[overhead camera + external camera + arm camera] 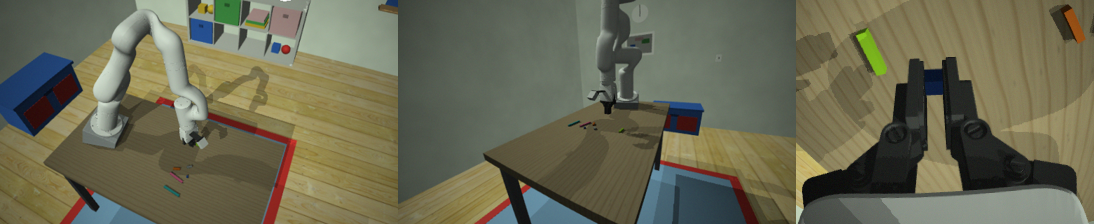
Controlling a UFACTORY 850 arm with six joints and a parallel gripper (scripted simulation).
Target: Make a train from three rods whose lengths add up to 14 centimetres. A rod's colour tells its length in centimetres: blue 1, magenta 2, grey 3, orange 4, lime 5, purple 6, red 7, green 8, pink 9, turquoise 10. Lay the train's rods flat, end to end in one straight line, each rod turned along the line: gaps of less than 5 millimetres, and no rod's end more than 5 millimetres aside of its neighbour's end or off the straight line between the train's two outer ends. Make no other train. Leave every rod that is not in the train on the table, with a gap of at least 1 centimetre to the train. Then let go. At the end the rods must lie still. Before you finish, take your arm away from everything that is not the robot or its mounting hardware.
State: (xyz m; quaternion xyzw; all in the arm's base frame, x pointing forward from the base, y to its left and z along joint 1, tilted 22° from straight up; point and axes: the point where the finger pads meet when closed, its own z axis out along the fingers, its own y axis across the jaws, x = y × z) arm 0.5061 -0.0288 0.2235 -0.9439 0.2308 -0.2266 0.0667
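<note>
The orange rod is 60 mm behind my hand, 110 mm to the right of it and 120 mm below it. Also, from my hand: pink rod: 50 mm behind, 170 mm to the right, 120 mm below; then grey rod: 80 mm to the right, 120 mm below; then lime rod: 80 mm to the left, 120 mm below.
</note>
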